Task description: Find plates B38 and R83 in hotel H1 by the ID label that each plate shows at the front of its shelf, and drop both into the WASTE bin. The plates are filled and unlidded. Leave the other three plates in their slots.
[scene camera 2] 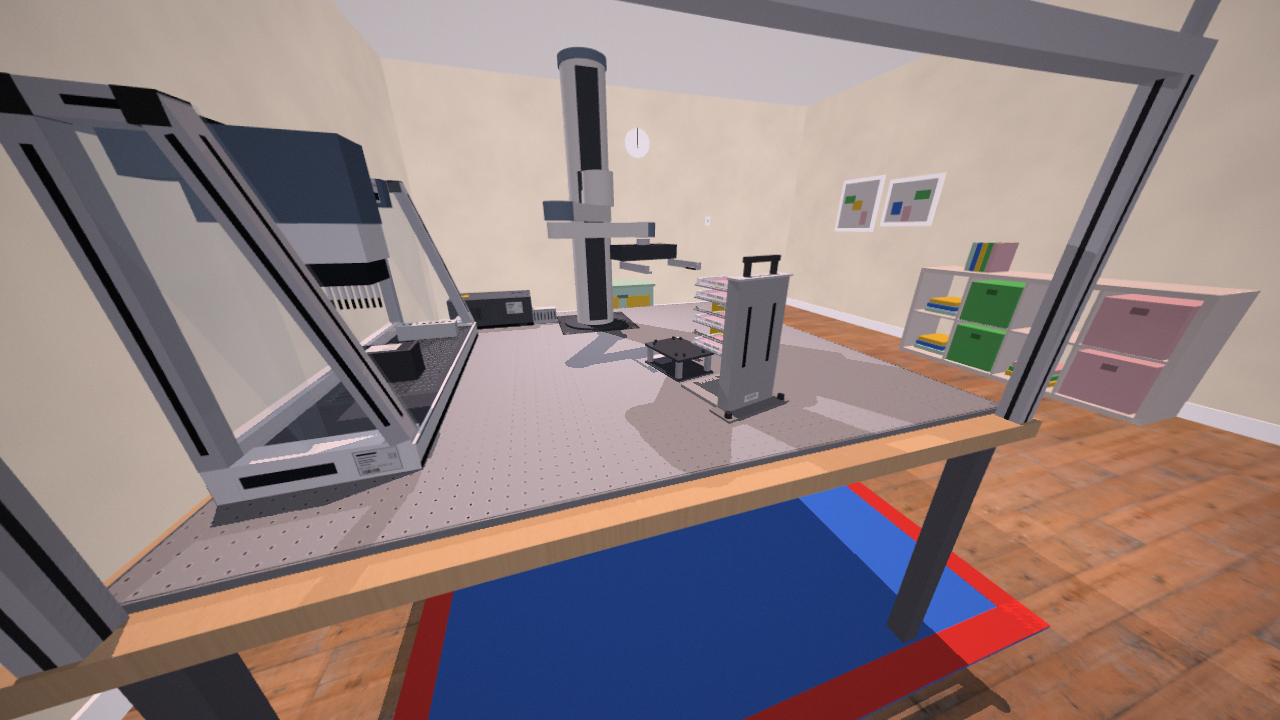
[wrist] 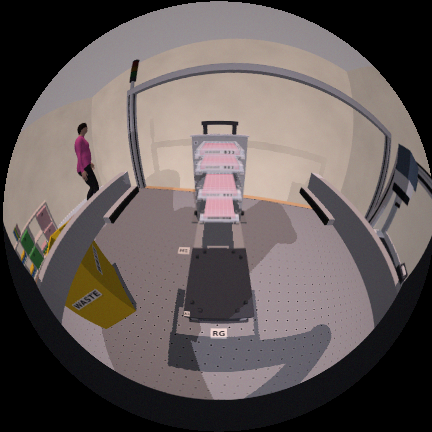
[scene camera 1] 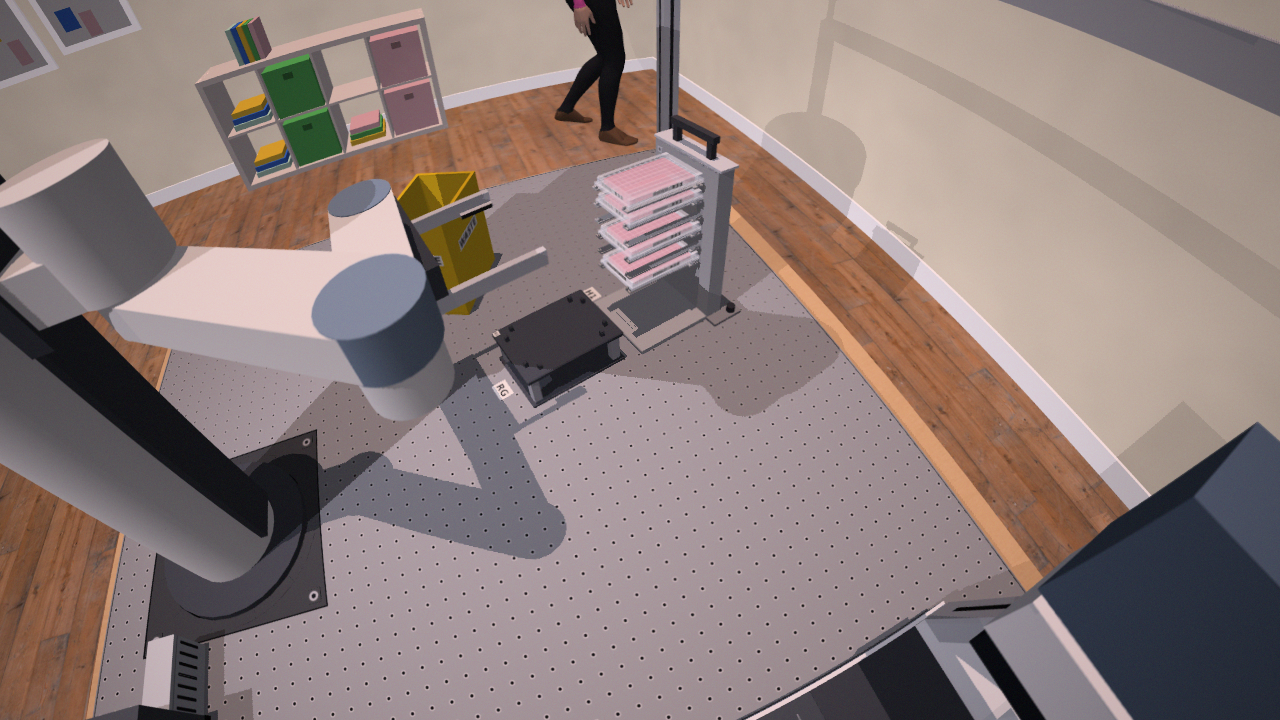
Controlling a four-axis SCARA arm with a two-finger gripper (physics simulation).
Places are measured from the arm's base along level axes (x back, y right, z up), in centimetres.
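Pixels of known places: gripper, between the fingertips: (scene camera 2: pixel 675 267) (wrist: pixel 218 175) (scene camera 1: pixel 514 222); arm's base, origin of its link: (scene camera 2: pixel 595 324) (scene camera 1: pixel 240 539).
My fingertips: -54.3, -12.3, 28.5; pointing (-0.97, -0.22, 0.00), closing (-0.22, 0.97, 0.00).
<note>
Ahead of a thing's pixels: the offset from my fingertips to its top centre, as dx, dy, dz.
My gripper (scene camera 1: pixel 517 226) (scene camera 2: pixel 674 266) (wrist: pixel 218 175) is open and empty, its fingers spread wide and facing hotel H1 (scene camera 1: pixel 716 232) (scene camera 2: pixel 756 349) from a distance. Four pink-filled plates show in H1: the top plate @[-19.9, -4.6, -0.6] (scene camera 1: pixel 653 177) (wrist: pixel 220 148), the second plate @[-19.9, -4.6, -3.4] (wrist: pixel 219 162), the third plate @[-19.9, -4.6, -9.1] (wrist: pixel 220 184) and the lowest plate @[-19.9, -4.6, -14.7] (wrist: pixel 219 207). A wider gap lies between the second and third. Their front ID labels are too small to read surely. The yellow WASTE bin @[+10.8, -27.0, -7.2] (scene camera 1: pixel 460 259) (wrist: pixel 102 292) stands left of H1 in the wrist view, partly behind the left finger; its floor is hidden.
A black raised stand (scene camera 1: pixel 559 335) (scene camera 2: pixel 680 349) (wrist: pixel 220 280) marked RG is in front of H1, between it and the arm. A large blue-grey machine (scene camera 1: pixel 1190 537) (scene camera 2: pixel 295 179) stands at the table's other side. A person (scene camera 1: pixel 608 62) (wrist: pixel 83 155) is beyond the table.
</note>
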